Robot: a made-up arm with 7 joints. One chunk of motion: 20 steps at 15 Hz.
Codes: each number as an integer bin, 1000 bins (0 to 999) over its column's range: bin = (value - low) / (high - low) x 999, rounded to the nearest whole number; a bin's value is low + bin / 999 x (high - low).
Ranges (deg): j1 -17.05..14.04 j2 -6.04..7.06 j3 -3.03..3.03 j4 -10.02..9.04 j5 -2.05..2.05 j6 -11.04..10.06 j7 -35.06..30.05
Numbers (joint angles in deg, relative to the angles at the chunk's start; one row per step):
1: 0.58 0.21 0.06 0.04 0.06 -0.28 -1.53
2: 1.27 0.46 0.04 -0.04 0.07 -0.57 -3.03
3: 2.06 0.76 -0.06 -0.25 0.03 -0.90 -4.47
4: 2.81 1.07 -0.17 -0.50 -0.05 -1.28 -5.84
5: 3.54 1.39 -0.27 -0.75 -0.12 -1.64 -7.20
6: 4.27 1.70 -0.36 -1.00 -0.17 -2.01 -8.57
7: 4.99 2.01 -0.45 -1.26 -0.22 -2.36 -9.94
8: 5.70 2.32 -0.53 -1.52 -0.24 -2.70 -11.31
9: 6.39 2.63 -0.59 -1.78 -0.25 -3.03 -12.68
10: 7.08 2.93 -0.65 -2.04 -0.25 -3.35 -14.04
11: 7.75 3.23 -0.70 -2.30 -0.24 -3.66 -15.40
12: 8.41 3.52 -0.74 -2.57 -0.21 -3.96 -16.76
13: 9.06 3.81 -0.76 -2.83 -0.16 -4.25 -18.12
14: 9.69 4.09 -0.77 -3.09 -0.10 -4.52 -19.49
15: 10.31 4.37 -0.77 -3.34 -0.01 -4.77 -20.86
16: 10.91 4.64 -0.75 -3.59 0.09 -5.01 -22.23
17: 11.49 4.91 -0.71 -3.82 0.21 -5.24 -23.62
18: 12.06 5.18 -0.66 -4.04 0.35 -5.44 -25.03
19: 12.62 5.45 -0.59 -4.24 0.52 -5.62 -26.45
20: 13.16 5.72 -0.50 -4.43 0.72 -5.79 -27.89
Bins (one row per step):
1: 566 477 509 527 514 509 514
2: 589 496 506 523 517 496 491
3: 614 519 490 512 507 480 469
4: 638 542 471 499 487 462 448
5: 662 567 455 486 470 445 427
6: 685 590 440 473 458 428 406
7: 708 614 425 459 446 411 385
8: 731 638 412 446 441 395 364
9: 753 661 402 432 439 379 343
10: 775 684 392 418 439 364 323
11: 797 707 384 405 441 349 302
12: 818 729 378 390 448 335 281
13: 839 751 374 377 461 321 260
14: 859 773 373 363 475 309 239
15: 879 794 373 350 497 297 218
16: 898 814 376 337 521 285 197
17: 917 835 382 325 551 275 176
18: 935 856 391 313 585 265 154
19: 953 876 402 303 626 257 132
20: 971 897 417 293 675 249 110

